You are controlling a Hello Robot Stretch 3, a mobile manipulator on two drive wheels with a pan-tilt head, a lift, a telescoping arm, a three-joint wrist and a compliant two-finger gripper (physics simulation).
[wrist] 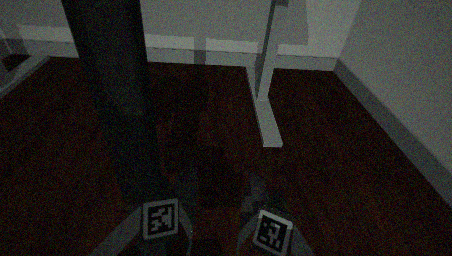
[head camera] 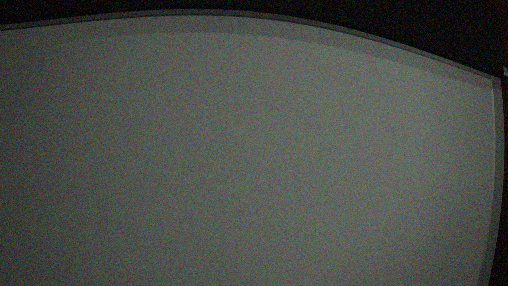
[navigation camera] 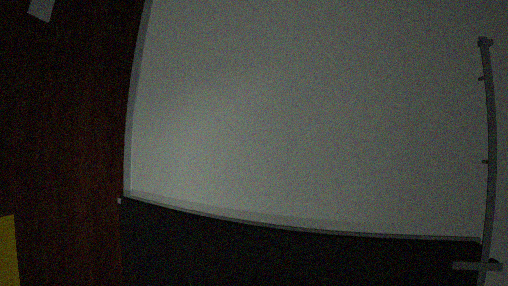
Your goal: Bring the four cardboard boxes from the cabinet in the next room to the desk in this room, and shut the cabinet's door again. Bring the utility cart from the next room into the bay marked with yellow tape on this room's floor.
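Note:
My gripper (wrist: 221,188) is open, low above the dark red-brown floor in the wrist view, with nothing between its fingers. Beyond it, a pale leg and foot (wrist: 270,125), probably the desk's, stand on the floor near the wall. Part of another pale foot (wrist: 24,75) shows at the left edge. A piece of the yellow tape (navigation camera: 7,250) shows at the lower left of the navigation view. The desk top, the cardboard boxes, the cabinet and the utility cart do not show in these views.
A grey wall (head camera: 260,150) (navigation camera: 300,125) (wrist: 410,65) fills much of the head and navigation views. Its skirting board (wrist: 395,117) meets another wall's at a corner. A black area borders the wall in the navigation view. A thin grey upright (navigation camera: 492,125) stands at the right there.

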